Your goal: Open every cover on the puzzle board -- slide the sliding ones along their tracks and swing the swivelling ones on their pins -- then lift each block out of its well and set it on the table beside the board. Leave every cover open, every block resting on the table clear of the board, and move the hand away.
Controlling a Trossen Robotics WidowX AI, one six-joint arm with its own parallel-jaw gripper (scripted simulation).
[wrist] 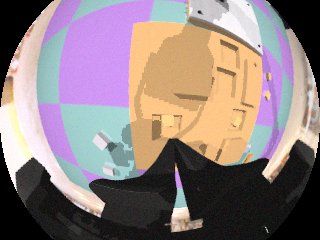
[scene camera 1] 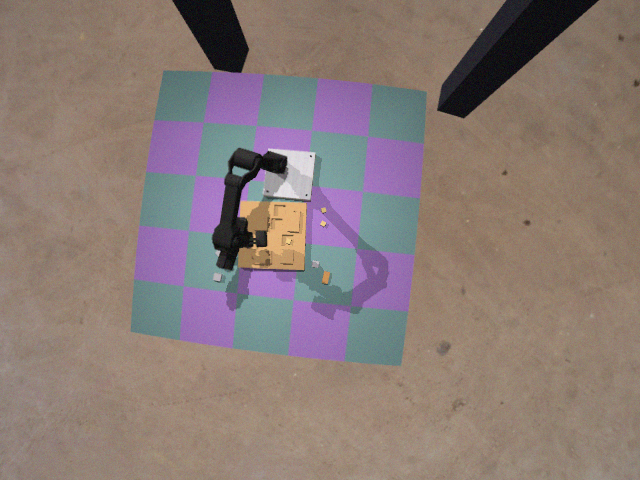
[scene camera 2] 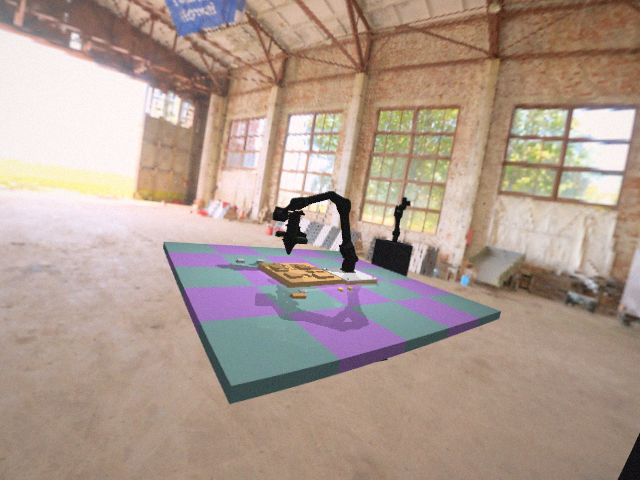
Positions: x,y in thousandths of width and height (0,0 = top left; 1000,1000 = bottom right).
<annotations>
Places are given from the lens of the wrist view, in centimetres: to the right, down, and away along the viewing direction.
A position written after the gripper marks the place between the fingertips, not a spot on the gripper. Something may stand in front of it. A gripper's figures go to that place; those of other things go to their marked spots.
gripper (wrist: 539,590): 1, 2, 9
puzzle board (wrist: 620,498): 7, 0, 15
</annotations>
